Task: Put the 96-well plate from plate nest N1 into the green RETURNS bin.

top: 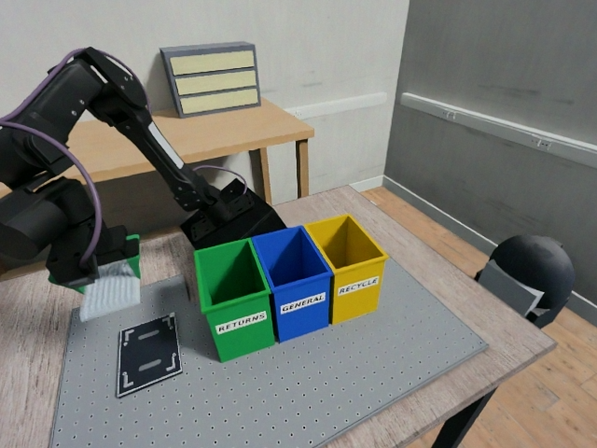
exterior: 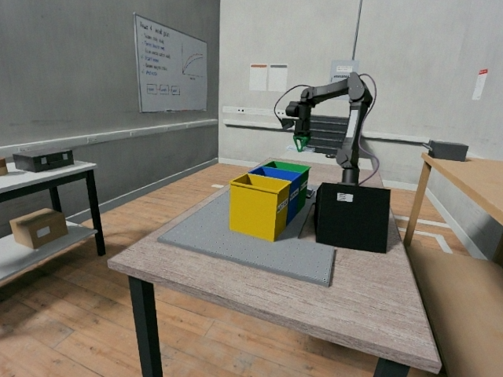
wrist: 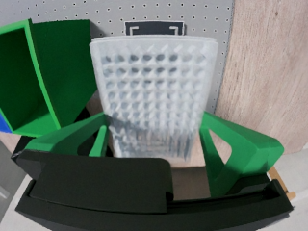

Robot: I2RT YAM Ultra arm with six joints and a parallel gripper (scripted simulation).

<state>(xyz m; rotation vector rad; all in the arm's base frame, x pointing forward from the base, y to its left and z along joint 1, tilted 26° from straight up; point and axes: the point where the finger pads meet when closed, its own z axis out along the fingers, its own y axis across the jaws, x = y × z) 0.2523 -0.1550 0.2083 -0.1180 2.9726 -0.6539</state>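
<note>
Now: the 96-well plate 1 cm ahead of my hand. The rest, counted from my hand: green returns bin (20 cm to the left, 14 cm below); then blue general bin (34 cm to the left, 14 cm below); then black plate nest N1 (22 cm below).
</note>
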